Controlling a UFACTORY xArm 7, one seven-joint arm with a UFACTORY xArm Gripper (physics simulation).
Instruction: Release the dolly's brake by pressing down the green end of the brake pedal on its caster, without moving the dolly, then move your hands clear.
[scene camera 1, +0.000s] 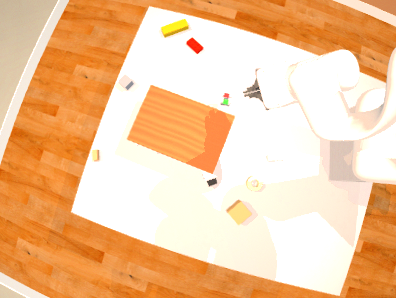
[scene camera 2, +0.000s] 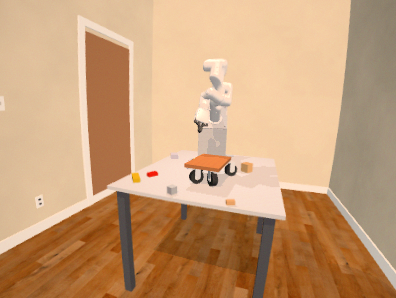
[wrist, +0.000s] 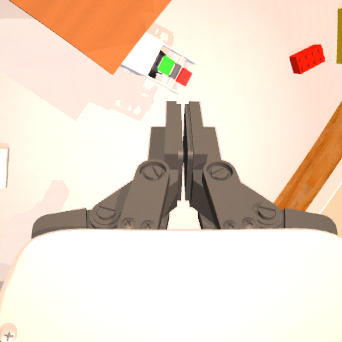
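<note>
The dolly, with an orange wooden deck (scene camera 1: 175, 125) (scene camera 2: 207, 161) (wrist: 95, 25), stands upright on its casters on the white table. The brake pedal sticks out past one deck corner on its caster. Its green end (scene camera 1: 225, 102) (wrist: 166, 65) is nearer the deck and its red end (scene camera 1: 226, 95) (wrist: 184, 77) is farther out. The pedal's tilt is hard to tell. My gripper (scene camera 1: 245, 93) (scene camera 2: 200, 131) (wrist: 181, 124) is shut and empty. It hangs high above the table, apart from the pedal and the dolly, to the right of the pedal in scene camera 1.
A red brick (scene camera 1: 194, 45) (scene camera 2: 152, 174) (wrist: 307, 59) and a yellow block (scene camera 1: 174, 28) (scene camera 2: 136, 177) lie near one table corner. A grey cube (scene camera 1: 126, 82) (scene camera 2: 172, 190), a small orange block (scene camera 1: 95, 155) (scene camera 2: 230, 202), a tan block (scene camera 1: 239, 212) (scene camera 2: 246, 167) and a ring (scene camera 1: 247, 188) are around the dolly.
</note>
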